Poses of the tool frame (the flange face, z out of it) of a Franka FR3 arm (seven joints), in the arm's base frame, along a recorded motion.
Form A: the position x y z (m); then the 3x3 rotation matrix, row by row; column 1 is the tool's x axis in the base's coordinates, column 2 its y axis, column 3 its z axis. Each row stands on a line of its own.
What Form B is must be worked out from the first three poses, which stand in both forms.
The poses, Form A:
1:
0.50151, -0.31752, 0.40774
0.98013, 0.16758, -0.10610
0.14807, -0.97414, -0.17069
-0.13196, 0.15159, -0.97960
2:
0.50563, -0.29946, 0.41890
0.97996, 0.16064, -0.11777
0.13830, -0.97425, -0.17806
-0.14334, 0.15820, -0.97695
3:
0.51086, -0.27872, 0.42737
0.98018, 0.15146, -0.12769
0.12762, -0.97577, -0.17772
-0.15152, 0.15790, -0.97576
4:
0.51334, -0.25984, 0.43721
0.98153, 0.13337, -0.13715
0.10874, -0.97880, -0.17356
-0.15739, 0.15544, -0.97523
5:
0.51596, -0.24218, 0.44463
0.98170, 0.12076, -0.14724
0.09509, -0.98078, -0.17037
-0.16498, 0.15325, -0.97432
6:
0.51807, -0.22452, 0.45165
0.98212, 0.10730, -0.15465
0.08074, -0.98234, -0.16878
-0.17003, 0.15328, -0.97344
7:
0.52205, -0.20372, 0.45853
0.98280, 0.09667, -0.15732
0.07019, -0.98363, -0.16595
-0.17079, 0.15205, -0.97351
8:
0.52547, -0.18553, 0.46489
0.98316, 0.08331, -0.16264
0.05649, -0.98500, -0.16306
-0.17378, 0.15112, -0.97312
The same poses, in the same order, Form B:
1: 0.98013, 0.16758, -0.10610, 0.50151; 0.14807, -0.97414, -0.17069, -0.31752; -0.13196, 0.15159, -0.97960, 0.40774; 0, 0, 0, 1
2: 0.97996, 0.16064, -0.11777, 0.50563; 0.13830, -0.97425, -0.17806, -0.29946; -0.14334, 0.15820, -0.97695, 0.41890; 0, 0, 0, 1
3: 0.98018, 0.15146, -0.12769, 0.51086; 0.12762, -0.97577, -0.17772, -0.27872; -0.15152, 0.15790, -0.97576, 0.42737; 0, 0, 0, 1
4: 0.98153, 0.13337, -0.13715, 0.51334; 0.10874, -0.97880, -0.17356, -0.25984; -0.15739, 0.15544, -0.97523, 0.43721; 0, 0, 0, 1
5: 0.98170, 0.12076, -0.14724, 0.51596; 0.09509, -0.98078, -0.17037, -0.24218; -0.16498, 0.15325, -0.97432, 0.44463; 0, 0, 0, 1
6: 0.98212, 0.10730, -0.15465, 0.51807; 0.08074, -0.98234, -0.16878, -0.22452; -0.17003, 0.15328, -0.97344, 0.45165; 0, 0, 0, 1
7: 0.98280, 0.09667, -0.15732, 0.52205; 0.07019, -0.98363, -0.16595, -0.20372; -0.17079, 0.15205, -0.97351, 0.45853; 0, 0, 0, 1
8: 0.98316, 0.08331, -0.16264, 0.52547; 0.05649, -0.98500, -0.16306, -0.18553; -0.17378, 0.15112, -0.97312, 0.46489; 0, 0, 0, 1
